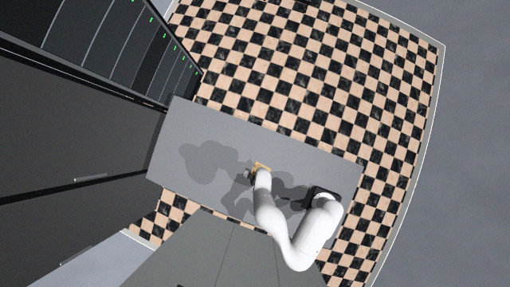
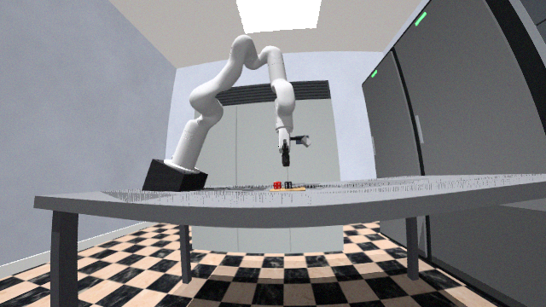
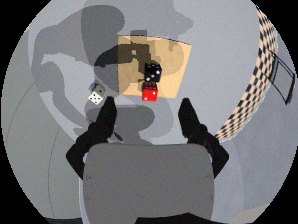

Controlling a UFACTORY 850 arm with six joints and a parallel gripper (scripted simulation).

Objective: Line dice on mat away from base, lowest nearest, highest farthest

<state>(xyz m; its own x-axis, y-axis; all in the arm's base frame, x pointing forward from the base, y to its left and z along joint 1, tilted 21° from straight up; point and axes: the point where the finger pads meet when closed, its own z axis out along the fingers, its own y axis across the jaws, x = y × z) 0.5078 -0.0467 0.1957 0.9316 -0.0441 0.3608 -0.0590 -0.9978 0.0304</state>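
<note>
My hand is 40 mm past the white die, 120 mm to the right of it and 100 mm above it. The rest, counted from my hand: tan mat: 10 mm to the right, 110 mm below; red die: 40 mm behind, 10 mm to the right, 100 mm below; black die: 10 mm to the right, 100 mm below.
</note>
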